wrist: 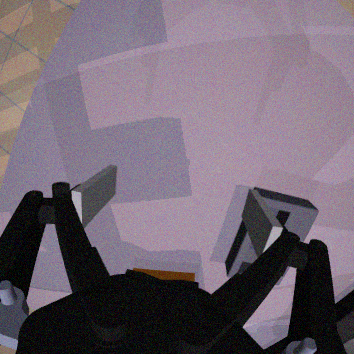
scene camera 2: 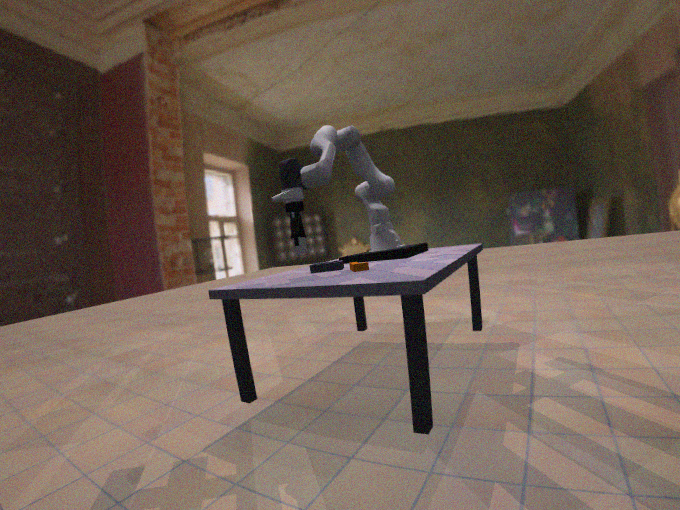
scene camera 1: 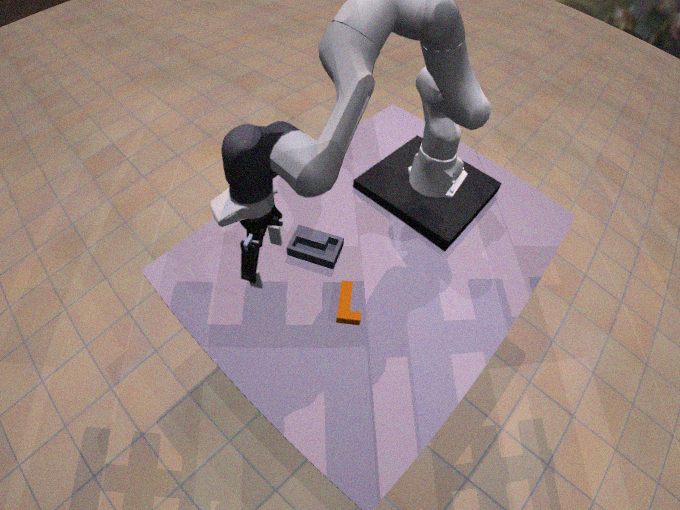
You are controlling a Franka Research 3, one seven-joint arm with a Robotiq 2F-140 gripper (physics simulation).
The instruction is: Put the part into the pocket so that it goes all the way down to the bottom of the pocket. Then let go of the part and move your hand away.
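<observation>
The orange L-shaped part [scene camera 1: 344, 299] [scene camera 2: 359, 266] [wrist: 170, 275] lies flat on the table, apart from the grey block. In the wrist view most of it is hidden behind the gripper body. The grey block [scene camera 1: 310, 256] [scene camera 2: 326, 267] [wrist: 301, 214] sits on the table with an empty L-shaped pocket in its top. My gripper [scene camera 1: 264, 259] [scene camera 2: 297, 241] [wrist: 179, 191] is open and empty, pointing down above the table, to the left of the block in scene camera 1. In the wrist view the right finger overlaps part of the block.
The arm stands on a black base plate [scene camera 1: 384, 193] [scene camera 2: 384, 254] at the back of the table [scene camera 1: 285, 378] [scene camera 2: 329, 290]. The block lies between my gripper and the base plate in scene camera 1. Shadows fall across the table top.
</observation>
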